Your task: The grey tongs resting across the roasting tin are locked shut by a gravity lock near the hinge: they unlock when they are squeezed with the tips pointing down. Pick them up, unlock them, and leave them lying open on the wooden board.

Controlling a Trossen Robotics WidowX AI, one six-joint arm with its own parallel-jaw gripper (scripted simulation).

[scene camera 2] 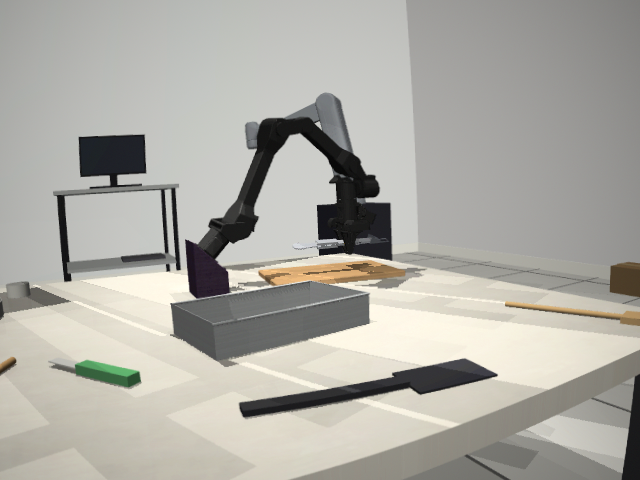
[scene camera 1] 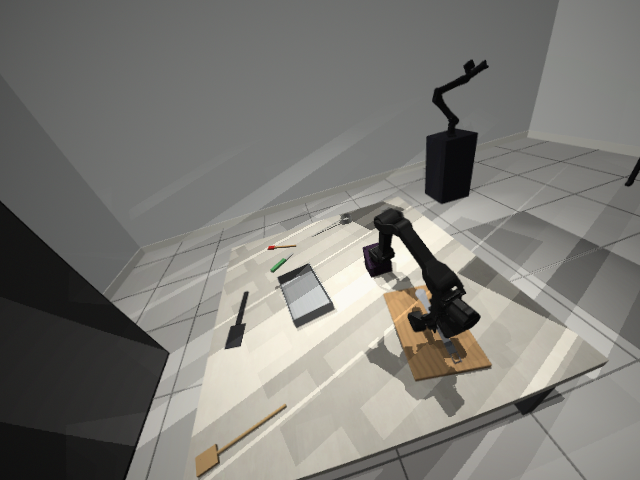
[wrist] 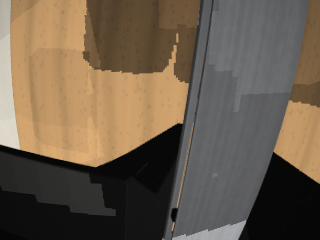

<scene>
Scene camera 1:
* my gripper
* wooden board
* grey roasting tin
</scene>
